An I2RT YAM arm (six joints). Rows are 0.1 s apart.
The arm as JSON. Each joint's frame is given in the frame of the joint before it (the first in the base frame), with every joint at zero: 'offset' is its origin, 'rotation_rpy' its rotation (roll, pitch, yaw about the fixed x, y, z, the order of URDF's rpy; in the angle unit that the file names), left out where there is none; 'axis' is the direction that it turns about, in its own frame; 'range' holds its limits. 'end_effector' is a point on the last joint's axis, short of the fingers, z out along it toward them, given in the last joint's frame.
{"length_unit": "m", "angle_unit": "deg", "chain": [
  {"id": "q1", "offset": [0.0, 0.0, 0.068], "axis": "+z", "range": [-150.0, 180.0]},
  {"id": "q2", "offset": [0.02, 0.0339, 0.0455], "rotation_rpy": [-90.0, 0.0, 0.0], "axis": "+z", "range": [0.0, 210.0]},
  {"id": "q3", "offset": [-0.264, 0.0, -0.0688], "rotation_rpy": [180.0, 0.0, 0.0], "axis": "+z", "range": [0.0, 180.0]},
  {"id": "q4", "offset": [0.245, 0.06, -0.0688], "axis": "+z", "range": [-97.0, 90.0]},
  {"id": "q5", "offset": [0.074, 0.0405, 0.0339], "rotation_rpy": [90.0, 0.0, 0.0], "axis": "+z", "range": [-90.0, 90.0]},
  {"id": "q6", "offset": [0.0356, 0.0, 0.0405], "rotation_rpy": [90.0, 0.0, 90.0], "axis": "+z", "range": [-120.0, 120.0]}
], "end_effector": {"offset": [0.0, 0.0, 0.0], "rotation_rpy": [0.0, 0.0, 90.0]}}
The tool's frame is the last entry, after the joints.
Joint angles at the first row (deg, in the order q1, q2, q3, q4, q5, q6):
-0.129, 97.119, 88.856, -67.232, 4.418, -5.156
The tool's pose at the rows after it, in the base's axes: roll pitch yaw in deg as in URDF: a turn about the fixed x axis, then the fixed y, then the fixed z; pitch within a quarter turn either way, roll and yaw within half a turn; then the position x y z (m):
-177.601 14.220 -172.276 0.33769 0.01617 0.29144
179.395 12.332 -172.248 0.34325 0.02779 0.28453
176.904 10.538 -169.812 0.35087 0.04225 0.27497
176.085 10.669 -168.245 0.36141 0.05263 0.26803
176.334 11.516 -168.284 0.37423 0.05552 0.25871
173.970 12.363 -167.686 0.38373 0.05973 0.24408
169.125 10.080 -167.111 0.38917 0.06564 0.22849
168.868 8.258 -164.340 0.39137 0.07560 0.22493
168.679 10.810 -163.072 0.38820 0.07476 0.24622
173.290 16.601 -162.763 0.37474 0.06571 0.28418
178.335 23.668 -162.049 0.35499 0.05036 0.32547
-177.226 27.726 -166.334 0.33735 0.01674 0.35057
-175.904 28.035 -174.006 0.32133 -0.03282 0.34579
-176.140 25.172 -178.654 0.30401 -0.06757 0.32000
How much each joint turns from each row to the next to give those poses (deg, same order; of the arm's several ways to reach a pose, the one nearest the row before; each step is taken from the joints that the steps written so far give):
2.997, 1.530, 1.288, 0.105, -3.219, 0.448
1.626, 2.164, 1.183, -1.108, -2.498, 1.525
1.993, 2.736, 1.318, -0.541, -2.467, -0.463
1.347, 2.592, 1.695, 0.957, -0.865, -0.219
0.192, 2.574, 1.195, 2.260, 0.236, 0.238
0.191, 2.072, -0.609, 3.330, -2.497, -0.404
0.317, 2.805, 0.476, -0.355, -4.714, -0.346
1.343, 1.889, 2.023, -2.272, -0.299, -1.472
-0.100, -1.946, 1.893, -1.609, -0.667, -1.347
-0.667, -5.865, 0.124, 0.218, 3.610, -0.687
-1.612, -6.939, -0.278, 0.853, 3.143, -1.733
-4.910, -5.353, -1.153, 0.519, 3.424, -0.185
-8.594, -3.781, -5.263, 1.992, 0.813, -0.778
-6.776, -2.530, -7.960, 2.521, -0.613, -2.193

